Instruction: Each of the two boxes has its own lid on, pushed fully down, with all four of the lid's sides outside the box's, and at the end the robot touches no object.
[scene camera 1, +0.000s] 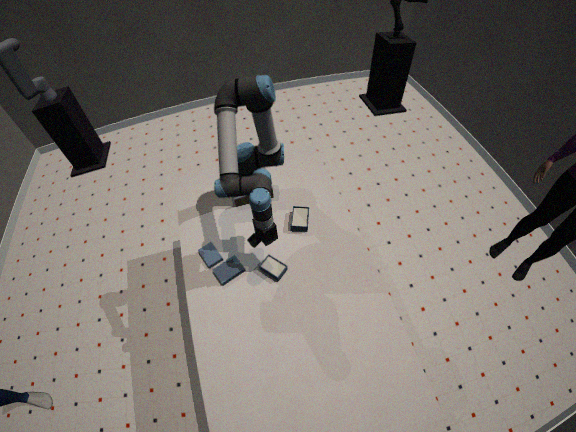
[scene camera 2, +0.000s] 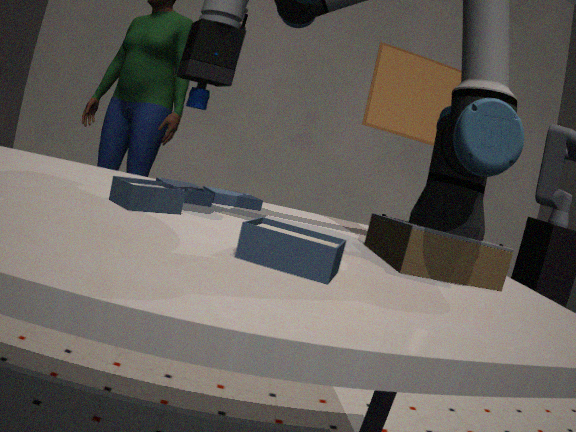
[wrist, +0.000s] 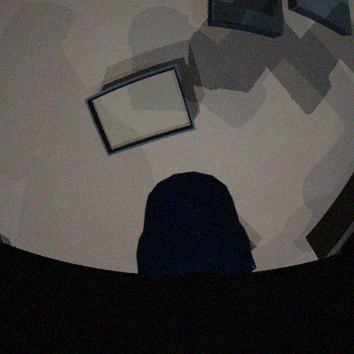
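Seen in the pictures: hand at its tool point: (scene camera 2: 195, 107) (wrist: 189, 211); arm's base at its link origin: (scene camera 2: 446, 231).
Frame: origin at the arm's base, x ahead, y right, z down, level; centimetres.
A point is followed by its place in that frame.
Note:
My gripper (scene camera 1: 268, 235) {x 49.2, y 0.4, z -11.0 cm} (scene camera 2: 198, 99) (wrist: 194, 225), a blue suction cup under a black body, hangs above the table, apart from boxes and lids, with nothing on it. One open blue box (scene camera 1: 268, 275) {x 56.8, y 3.3, z 6.0 cm} (scene camera 2: 155, 199) {x 52.1, y -2.9, z 5.2 cm} (wrist: 151, 141) {x 51.6, y -2.4, z 3.1 cm}, pale inside, stands beside the lids. The other open blue box (scene camera 1: 299, 229) {x 36.7, y -17.6, z 5.7 cm} (scene camera 2: 287, 256) {x 31.9, y -23.8, z 5.4 cm} stands nearer the arm's base. Two blue lids lie on the table, off the boxes: the larger-looking lid (scene camera 1: 229, 271) {x 51.1, y 21.1, z 4.8 cm} (scene camera 2: 198, 196) {x 45.8, y 15.9, z 5.7 cm} (wrist: 245, 14) {x 48.1, y 16.5, z 4.8 cm} and, close beside it, the other lid (scene camera 1: 210, 255) {x 39.9, y 29.2, z 5.0 cm} (scene camera 2: 226, 198) {x 40.0, y 24.5, z 5.9 cm} (wrist: 325, 12) {x 38.0, y 26.5, z 5.1 cm}. Their plain faces appear upward.
A brown mounting block (scene camera 2: 455, 256) {x 1.6, y -9.6, z 2.8 cm} carries the arm's base at the right in scene camera 2. The table's thick edge (scene camera 2: 280, 345) {x 34.5, y -47.0, z 8.1 cm} crosses its foreground. Black pedestals (scene camera 1: 72, 130) (scene camera 1: 391, 72) stand away from the table. A person in green (scene camera 2: 152, 60) stands behind it.

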